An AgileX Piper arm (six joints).
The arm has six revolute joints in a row. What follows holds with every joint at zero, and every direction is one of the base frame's.
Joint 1 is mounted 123.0 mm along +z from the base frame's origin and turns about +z.
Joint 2 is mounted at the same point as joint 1 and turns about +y.
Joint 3 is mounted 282.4 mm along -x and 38.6 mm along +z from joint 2 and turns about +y.
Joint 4 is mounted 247.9 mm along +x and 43.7 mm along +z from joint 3 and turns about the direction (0.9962, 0, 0.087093).
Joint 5 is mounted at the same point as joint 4 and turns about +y.
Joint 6 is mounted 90.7 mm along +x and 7.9 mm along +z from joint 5 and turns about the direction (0.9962, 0, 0.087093).
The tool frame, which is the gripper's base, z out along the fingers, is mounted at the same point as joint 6; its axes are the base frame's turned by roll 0.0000, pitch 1.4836 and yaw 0.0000 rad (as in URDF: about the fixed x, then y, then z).
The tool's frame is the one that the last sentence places.
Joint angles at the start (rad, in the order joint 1, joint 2, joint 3, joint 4, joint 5, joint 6): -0.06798, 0.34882, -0.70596, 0.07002, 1.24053, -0.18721
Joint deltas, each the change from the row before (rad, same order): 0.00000, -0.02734, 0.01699, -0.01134, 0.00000, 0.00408; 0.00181, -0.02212, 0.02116, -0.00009, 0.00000, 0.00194; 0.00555, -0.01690, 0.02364, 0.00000, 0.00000, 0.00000; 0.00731, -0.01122, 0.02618, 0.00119, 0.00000, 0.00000; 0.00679, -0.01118, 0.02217, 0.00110, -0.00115, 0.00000; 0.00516, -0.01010, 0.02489, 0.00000, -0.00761, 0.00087; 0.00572, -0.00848, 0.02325, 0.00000, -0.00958, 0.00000; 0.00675, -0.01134, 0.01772, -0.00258, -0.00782, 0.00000; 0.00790, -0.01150, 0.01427, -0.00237, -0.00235, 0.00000; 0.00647, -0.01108, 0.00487, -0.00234, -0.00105, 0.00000; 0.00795, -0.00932, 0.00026, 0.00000, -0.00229, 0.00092; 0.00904, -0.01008, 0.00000, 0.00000, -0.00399, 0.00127
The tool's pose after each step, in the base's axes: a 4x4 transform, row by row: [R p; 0 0 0 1], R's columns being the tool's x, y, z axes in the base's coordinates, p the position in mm. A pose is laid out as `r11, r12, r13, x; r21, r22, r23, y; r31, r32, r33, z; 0, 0, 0, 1`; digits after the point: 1 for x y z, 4 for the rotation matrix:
-0.7006, -0.0869, 0.7082, 24.5; -0.1158, 0.9932, 0.0074, 3.4; -0.7041, -0.0768, -0.7060, 314.4; 0, 0, 0, 1
-0.6999, -0.0873, 0.7089, 21.7; -0.1152, 0.9933, 0.0085, 3.6; -0.7049, -0.0757, -0.7053, 309.0; 0, 0, 0, 1
-0.7040, -0.0933, 0.7041, 20.1; -0.1188, 0.9928, 0.0128, 3.8; -0.7002, -0.0746, -0.7100, 302.7; 0, 0, 0, 1
-0.7134, -0.1021, 0.6933, 19.7; -0.1230, 0.9922, 0.0196, 4.1; -0.6899, -0.0713, -0.7204, 295.6; 0, 0, 0, 1
-0.7192, -0.1099, 0.6860, 19.2; -0.1271, 0.9916, 0.0257, 4.4; -0.6831, -0.0687, -0.7271, 289.6; 0, 0, 0, 1
-0.7236, -0.1145, 0.6807, 19.4; -0.1293, 0.9912, 0.0293, 4.4; -0.6780, -0.0668, -0.7320, 283.3; 0, 0, 0, 1
-0.7264, -0.1200, 0.6767, 19.8; -0.1328, 0.9906, 0.0331, 4.5; -0.6743, -0.0658, -0.7355, 277.4; 0, 0, 0, 1
-0.7248, -0.1252, 0.6775, 19.5; -0.1382, 0.9898, 0.0350, 4.4; -0.6750, -0.0682, -0.7347, 273.1; 0, 0, 0, 1
-0.7241, -0.1320, 0.6769, 18.6; -0.1446, 0.9888, 0.0381, 4.4; -0.6743, -0.0703, -0.7351, 269.3; 0, 0, 0, 1
-0.7184, -0.1370, 0.6820, 17.2; -0.1501, 0.9878, 0.0402, 4.3; -0.6792, -0.0735, -0.7303, 268.2; 0, 0, 0, 1
-0.7096, -0.1432, 0.6899, 16.0; -0.1549, 0.9869, 0.0456, 4.5; -0.6874, -0.0745, -0.7225, 268.4; 0, 0, 0, 1
-0.6987, -0.1500, 0.6996, 14.8; -0.1598, 0.9858, 0.0517, 4.6; -0.6974, -0.0756, -0.7127, 268.8; 0, 0, 0, 1

